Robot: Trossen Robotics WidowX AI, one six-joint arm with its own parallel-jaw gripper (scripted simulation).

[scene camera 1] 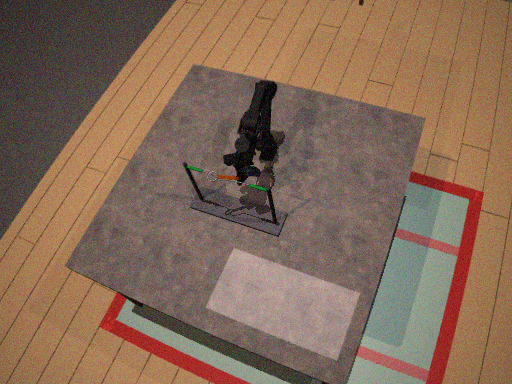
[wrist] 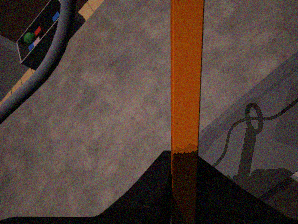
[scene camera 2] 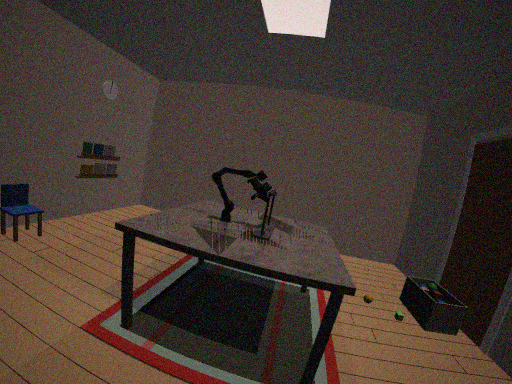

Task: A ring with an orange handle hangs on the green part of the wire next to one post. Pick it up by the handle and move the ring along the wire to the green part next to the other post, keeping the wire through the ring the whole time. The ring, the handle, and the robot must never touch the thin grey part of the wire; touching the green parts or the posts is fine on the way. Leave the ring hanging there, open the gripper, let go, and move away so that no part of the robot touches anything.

Labels:
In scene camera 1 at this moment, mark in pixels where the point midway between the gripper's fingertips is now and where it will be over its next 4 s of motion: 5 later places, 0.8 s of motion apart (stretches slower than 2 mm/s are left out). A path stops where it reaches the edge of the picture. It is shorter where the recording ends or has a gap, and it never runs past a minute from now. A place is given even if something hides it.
My gripper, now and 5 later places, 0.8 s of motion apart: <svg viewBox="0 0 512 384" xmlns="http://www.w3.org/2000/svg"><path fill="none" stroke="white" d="M239 185L229 180L215 178L220 179L235 188L248 191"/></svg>

